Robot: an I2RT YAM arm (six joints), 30 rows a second.
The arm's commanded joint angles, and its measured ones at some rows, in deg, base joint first. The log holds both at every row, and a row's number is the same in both.
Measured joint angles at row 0:
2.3, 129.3, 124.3, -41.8, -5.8, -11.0
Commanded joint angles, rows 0 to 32:
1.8, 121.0, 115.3, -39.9, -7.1, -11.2
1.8, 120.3, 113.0, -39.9, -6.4, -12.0
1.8, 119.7, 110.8, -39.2, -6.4, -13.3
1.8, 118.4, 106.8, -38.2, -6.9, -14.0
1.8, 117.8, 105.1, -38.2, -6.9, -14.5
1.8, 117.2, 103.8, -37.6, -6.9, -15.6
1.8, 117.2, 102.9, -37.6, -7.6, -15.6
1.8, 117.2, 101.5, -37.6, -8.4, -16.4
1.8, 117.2, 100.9, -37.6, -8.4, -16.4
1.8, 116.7, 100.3, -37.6, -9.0, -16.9
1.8, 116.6, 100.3, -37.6, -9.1, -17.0
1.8, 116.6, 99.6, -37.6, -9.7, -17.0
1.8, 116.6, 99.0, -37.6, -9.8, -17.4
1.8, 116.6, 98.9, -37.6, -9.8, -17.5
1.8, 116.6, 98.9, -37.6, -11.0, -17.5
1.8, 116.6, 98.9, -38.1, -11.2, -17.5
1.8, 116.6, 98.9, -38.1, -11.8, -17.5
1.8, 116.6, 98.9, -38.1, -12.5, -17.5
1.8, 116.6, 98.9, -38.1, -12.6, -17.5
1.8, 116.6, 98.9, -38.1, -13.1, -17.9
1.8, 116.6, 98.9, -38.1, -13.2, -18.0
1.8, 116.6, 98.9, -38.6, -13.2, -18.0
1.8, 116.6, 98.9, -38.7, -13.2, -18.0
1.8, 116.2, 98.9, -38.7, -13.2, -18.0
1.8, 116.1, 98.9, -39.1, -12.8, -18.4
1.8, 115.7, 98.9, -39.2, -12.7, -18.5
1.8, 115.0, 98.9, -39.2, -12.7, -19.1
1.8, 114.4, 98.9, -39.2, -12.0, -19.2
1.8, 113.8, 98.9, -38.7, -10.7, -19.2
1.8, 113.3, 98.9, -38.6, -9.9, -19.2
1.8, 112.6, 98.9, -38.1, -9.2, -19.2
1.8, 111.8, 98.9, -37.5, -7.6, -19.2
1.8, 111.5, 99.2, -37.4, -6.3, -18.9
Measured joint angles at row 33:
1.4, 116.6, 99.0, -38.9, -9.6, -18.4
